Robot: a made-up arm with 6 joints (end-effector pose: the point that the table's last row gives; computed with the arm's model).
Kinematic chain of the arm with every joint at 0, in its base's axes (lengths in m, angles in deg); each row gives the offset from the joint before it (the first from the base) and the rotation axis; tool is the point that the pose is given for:
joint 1: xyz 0 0 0.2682 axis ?
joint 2: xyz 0 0 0 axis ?
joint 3: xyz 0 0 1.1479 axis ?
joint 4: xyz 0 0 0 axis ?
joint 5: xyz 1.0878 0 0 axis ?
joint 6: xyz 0 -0.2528 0 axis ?
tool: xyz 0 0 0
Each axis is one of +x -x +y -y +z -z.
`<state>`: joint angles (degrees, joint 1 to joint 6).
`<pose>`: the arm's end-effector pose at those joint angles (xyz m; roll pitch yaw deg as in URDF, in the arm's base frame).
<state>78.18 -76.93 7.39 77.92 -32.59 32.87</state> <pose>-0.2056 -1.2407 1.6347 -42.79 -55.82 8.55</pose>
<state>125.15 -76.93 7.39 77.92 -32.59 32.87</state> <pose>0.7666 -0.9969 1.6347 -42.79 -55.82 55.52</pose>
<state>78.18 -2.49 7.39 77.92 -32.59 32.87</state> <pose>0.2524 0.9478 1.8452 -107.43 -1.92 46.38</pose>
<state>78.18 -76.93 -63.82 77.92 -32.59 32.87</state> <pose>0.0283 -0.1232 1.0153 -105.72 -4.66 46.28</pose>
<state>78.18 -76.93 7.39 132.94 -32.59 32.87</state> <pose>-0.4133 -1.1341 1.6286 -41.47 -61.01 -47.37</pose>
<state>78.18 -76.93 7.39 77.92 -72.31 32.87</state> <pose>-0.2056 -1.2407 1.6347 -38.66 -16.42 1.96</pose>
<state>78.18 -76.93 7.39 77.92 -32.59 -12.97</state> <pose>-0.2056 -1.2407 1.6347 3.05 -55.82 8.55</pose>
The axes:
joint 1: +z
joint 2: +y
joint 3: -y
joint 4: -x
joint 5: -y
joint 6: -x

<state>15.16 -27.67 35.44 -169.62 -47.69 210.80</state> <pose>-0.0655 0.2399 2.2344 161.95 -68.33 174.00</pose>
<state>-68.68 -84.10 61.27 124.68 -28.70 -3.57</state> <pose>-0.6495 2.0599 0.8333 48.28 -15.88 135.56</pose>
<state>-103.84 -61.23 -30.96 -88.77 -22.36 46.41</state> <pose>-0.0198 -0.0576 1.1507 29.99 -27.33 -78.49</pose>
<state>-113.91 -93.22 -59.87 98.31 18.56 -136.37</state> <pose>0.1854 0.3280 1.0107 27.07 -28.86 -92.83</pose>
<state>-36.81 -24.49 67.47 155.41 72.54 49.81</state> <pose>-0.3572 0.5544 2.3964 129.33 -19.24 -11.95</pose>
